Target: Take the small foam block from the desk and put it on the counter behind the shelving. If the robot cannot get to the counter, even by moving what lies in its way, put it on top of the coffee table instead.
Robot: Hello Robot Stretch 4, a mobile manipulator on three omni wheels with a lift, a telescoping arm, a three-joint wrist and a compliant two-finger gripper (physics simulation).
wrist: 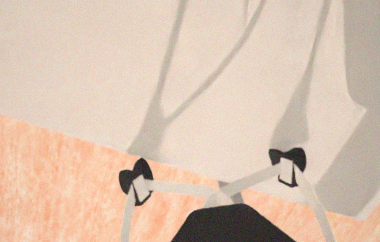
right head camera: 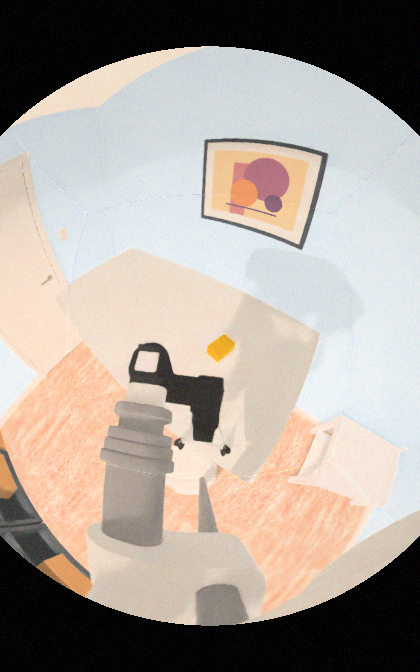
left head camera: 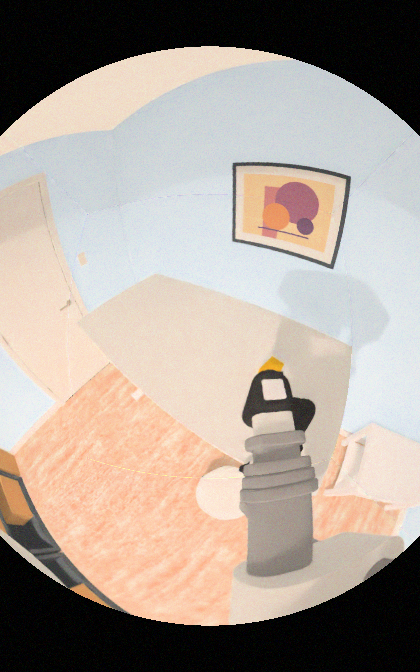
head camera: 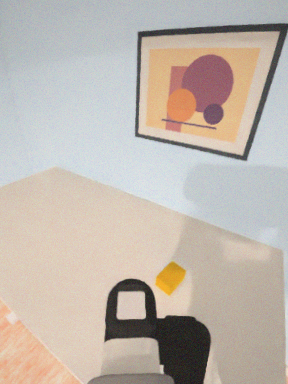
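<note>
The small yellow foam block lies on the beige desk, partly hidden behind the wrist in the left head view. My gripper is open, its two dark fingertips wide apart with no object between them. It is at the desk's near edge, on the robot's side of the block. The block does not show in the wrist view, where the gripper's shadow falls on the desk. The fingertips are hidden in the head view. The counter does not show.
A dark shelving unit with orange-brown boxes is at the lower left. A low white piece of furniture stands right of the desk. A round white object is below the arm. A door is at the left.
</note>
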